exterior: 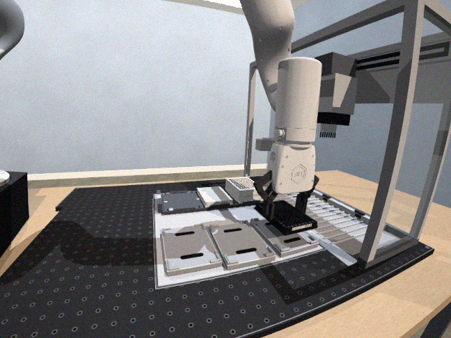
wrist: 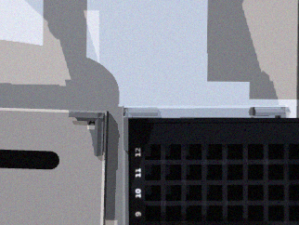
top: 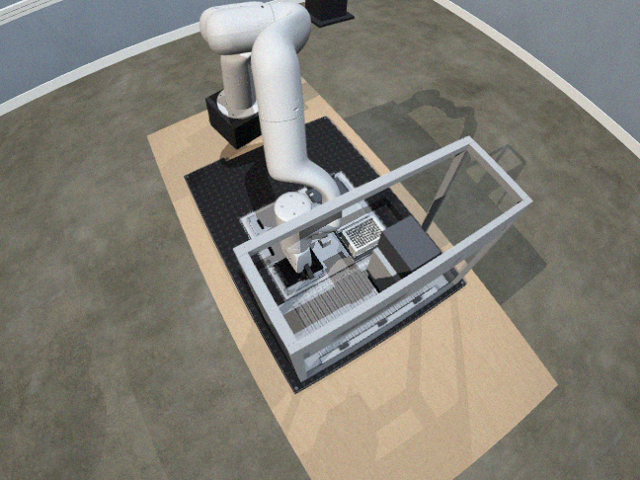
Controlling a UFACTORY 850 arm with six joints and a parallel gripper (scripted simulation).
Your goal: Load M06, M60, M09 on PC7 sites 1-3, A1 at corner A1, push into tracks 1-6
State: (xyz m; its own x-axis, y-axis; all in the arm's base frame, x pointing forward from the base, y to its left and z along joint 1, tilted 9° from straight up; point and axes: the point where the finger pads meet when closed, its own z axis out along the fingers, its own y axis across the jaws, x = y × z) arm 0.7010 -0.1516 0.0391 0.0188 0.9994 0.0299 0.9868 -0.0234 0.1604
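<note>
My hand is 10 cm past the dark carrier PC7, 24 cm to the right of it and 5 cm above it. From my hand the other things lie so: black 96-well plate M06: 1 cm below; then nest S1: 22 cm behind, 2 cm to the left, 6 cm below; then nest S2: 11 cm behind, 6 cm below.
</note>
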